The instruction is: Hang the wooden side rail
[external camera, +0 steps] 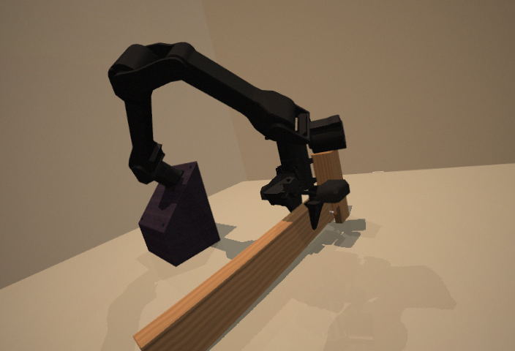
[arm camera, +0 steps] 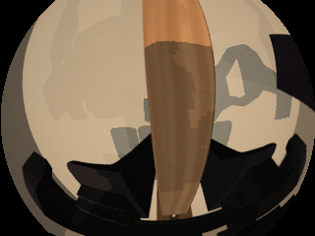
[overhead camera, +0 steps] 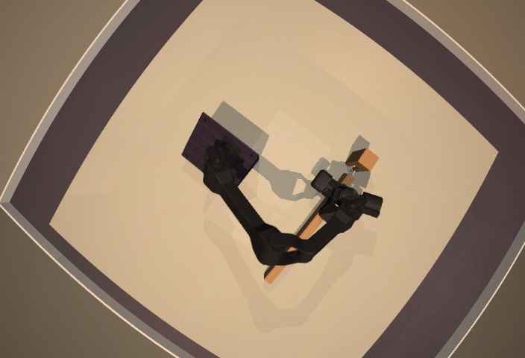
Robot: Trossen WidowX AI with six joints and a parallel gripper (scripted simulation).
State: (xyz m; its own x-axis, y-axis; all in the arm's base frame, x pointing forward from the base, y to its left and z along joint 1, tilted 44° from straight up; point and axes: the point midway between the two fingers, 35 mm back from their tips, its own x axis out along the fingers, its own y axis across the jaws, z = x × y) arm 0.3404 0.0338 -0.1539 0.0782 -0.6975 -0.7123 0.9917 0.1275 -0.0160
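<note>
My gripper tip is now 2 cm past the headboard post, 13 cm to the right of it and 4 cm below it.
</note>
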